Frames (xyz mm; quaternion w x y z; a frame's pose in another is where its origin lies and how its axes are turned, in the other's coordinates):
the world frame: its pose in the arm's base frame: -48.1 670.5 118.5 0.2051 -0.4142 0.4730 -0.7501
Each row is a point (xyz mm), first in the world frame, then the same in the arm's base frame.
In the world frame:
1: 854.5 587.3 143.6
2: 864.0 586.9 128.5
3: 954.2 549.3 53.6
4: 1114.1 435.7 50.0
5: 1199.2 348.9 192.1
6: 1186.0 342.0 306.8
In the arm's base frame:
1: -469.8 -279.8 -2.8
2: -487.6 -278.1 -1.5
3: -597.1 -283.2 54.4
4: -682.1 -339.9 221.9
5: -607.7 -435.5 364.4
6: -506.0 -484.9 388.8

